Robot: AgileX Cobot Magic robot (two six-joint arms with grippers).
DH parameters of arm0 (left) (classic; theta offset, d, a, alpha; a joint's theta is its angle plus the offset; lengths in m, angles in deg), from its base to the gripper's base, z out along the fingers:
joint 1: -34.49 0.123 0 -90
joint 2: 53.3 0 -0.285 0
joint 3: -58.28 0 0.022 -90
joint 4: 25.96 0.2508 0 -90
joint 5: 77.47 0 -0.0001 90
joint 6: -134.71 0.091 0 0
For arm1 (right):
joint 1: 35 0.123 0 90
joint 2: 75.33 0 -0.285 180
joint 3: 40.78 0 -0.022 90
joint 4: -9.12 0.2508 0 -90
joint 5: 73.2 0 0.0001 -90
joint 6: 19.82 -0.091 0 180
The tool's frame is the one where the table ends.
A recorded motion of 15 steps. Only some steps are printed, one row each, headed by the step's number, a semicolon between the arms.
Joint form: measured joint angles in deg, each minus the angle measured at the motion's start. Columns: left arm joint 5, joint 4, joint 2, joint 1, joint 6, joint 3; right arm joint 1, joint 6, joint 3, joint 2, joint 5, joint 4.
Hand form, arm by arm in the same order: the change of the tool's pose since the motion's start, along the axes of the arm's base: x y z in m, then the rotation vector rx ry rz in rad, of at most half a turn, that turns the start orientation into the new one. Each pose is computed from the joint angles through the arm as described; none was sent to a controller.
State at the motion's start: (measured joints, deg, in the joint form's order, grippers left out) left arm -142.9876 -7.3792 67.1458 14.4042 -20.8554 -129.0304; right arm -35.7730 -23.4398 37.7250 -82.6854 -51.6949 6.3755
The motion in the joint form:
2: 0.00 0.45 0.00 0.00 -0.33 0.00; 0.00 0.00 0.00 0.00 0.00 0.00
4: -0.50 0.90 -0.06 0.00 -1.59 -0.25; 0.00 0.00 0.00 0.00 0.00 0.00
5: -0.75 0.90 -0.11 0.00 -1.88 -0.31; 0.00 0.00 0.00 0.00 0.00 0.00
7: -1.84 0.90 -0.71 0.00 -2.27 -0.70; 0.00 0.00 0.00 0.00 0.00 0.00
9: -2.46 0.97 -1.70 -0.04 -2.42 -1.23; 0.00 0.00 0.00 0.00 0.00 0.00
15: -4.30 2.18 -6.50 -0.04 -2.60 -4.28; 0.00 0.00 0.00 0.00 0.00 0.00
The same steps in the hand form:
2: 0.0003 0.0006 0.0002 0.0060 -0.0040 0.0024; 0.0000 0.0000 0.0000 0.0000 0.0000 0.0000
4: 0.0005 0.0013 0.0019 0.0117 -0.0100 0.0230; 0.0000 0.0000 0.0000 0.0000 0.0000 0.0000
5: 0.0002 0.0014 0.0025 0.0123 -0.0095 0.0291; 0.0000 0.0000 0.0000 0.0000 0.0000 0.0000
7: -0.0011 0.0021 0.0082 0.0138 -0.0116 0.0415; 0.0000 0.0000 0.0000 0.0000 0.0000 0.0000
9: -0.0022 0.0025 0.0171 0.0098 -0.0283 0.0463; 0.0000 0.0000 0.0000 0.0000 0.0000 0.0000
15: -0.0068 0.0063 0.0632 -0.0081 -0.1371 0.0547; 0.0000 0.0000 0.0000 0.0000 0.0000 0.0000

